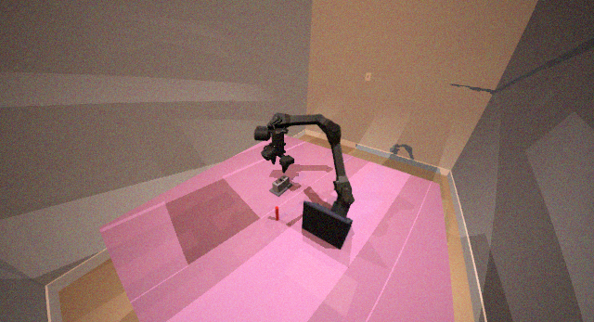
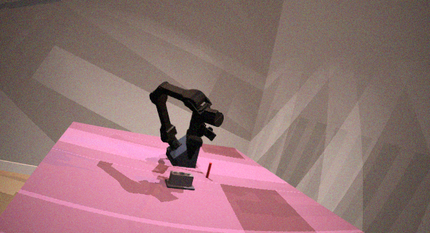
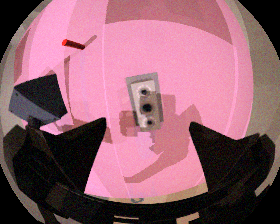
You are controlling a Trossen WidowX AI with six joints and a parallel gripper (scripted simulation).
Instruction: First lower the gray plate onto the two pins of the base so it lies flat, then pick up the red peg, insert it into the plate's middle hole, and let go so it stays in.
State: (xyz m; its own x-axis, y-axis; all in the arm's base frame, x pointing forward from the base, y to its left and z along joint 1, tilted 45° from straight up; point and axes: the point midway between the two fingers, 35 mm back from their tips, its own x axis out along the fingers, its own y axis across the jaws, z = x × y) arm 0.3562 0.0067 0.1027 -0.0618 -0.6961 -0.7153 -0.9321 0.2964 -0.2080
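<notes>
Now: gripper tip 11 cm past the red peg, 17 cm to the right of it and 10 cm above it. Also, from my gripper tip: thick gray plate: 1 cm to the right, 10 cm below; then flat gray base: 1 cm to the right, 13 cm below.
</notes>
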